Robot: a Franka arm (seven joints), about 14 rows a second.
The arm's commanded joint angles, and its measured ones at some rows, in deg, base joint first. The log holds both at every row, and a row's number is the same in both.
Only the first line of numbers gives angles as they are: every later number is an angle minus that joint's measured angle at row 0.
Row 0, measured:
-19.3 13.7 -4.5 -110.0 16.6 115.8 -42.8
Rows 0 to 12, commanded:
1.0 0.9 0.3 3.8 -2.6 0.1 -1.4
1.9 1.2 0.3 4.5 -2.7 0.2 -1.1
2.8 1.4 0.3 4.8 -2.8 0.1 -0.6
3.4 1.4 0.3 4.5 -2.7 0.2 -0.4
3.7 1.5 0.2 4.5 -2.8 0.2 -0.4
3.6 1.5 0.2 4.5 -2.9 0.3 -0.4
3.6 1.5 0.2 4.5 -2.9 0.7 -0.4
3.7 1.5 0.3 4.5 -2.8 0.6 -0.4
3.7 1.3 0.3 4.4 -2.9 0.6 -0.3
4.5 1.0 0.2 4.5 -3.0 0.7 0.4
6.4 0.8 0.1 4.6 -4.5 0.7 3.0
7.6 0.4 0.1 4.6 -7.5 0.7 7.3
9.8 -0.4 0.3 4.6 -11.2 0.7 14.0
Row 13, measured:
6.6 0.6 0.2 4.3 -6.3 0.2 5.5
